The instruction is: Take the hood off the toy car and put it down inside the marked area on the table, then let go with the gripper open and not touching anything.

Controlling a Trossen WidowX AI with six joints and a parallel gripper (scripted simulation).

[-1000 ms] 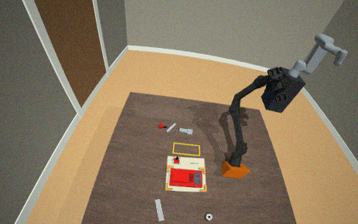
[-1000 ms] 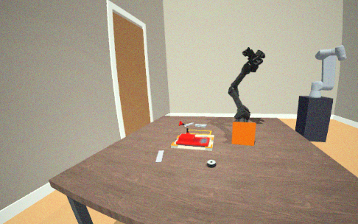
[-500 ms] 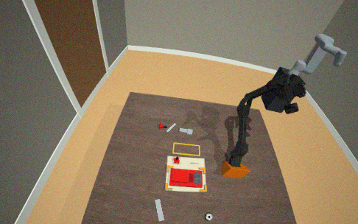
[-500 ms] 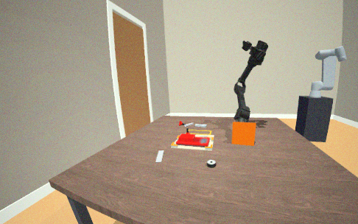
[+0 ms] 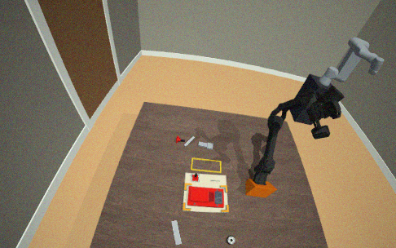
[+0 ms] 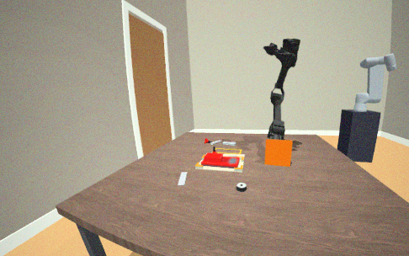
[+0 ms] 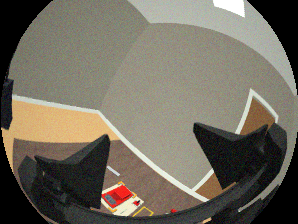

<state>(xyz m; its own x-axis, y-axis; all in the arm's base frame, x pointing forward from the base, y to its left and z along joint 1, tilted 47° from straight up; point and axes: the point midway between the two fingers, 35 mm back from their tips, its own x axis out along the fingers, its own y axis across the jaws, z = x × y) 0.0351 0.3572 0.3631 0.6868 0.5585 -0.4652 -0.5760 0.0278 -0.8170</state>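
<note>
Right now my gripper tip is 56 cm above the hood, 30 cm short of it and 10 cm to the right of it. Also, from my gripper tip: grey bar: 60 cm below, 38 cm ahead, 30 cm to the left.
</note>
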